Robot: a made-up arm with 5 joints.
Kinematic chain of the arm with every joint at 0, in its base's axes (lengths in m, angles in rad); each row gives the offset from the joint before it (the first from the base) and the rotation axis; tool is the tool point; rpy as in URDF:
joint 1: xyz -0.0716 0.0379 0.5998 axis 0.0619 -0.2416 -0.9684
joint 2: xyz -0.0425 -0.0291 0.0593 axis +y
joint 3: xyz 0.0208 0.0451 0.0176 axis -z
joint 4: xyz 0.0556 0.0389 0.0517 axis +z
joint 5: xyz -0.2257 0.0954 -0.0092 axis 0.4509 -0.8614 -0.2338
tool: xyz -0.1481 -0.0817 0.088 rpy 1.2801 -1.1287 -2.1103
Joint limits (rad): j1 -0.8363..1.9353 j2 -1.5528..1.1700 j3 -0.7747..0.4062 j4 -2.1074..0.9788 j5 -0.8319..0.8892
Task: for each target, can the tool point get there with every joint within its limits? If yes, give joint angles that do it. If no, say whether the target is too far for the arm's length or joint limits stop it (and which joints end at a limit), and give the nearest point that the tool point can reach.
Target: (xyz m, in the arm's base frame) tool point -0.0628 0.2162 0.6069
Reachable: no: joint limits stop it (at a limit: joint 5) | nearest point -0.0506 0.3712 0.5541 | short by 0.164 m
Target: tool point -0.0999 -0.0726 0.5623
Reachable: no: joint limits stop it (at a limit: joint 2, joint 5) | nearest point -0.1199 -0.1874 0.4563 | short by 0.158 m
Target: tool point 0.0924 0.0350 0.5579
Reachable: no: joint limits stop it (at a limit: joint 2, joint 3, joint 5) | nearest point 0.1868 0.0148 0.4603 | short by 0.137 m
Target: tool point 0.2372 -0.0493 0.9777
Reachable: yes | joints 1.4281 -0.3671 0.2315 -1.8678 0.2973
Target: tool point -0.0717 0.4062 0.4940
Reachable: yes | joints 0.3115 -1.3007 0.1937 -0.5846 0.6729
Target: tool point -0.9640 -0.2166 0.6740
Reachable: no: too far | nearest point -0.5103 -0.0467 0.6714 | short by 0.484 m
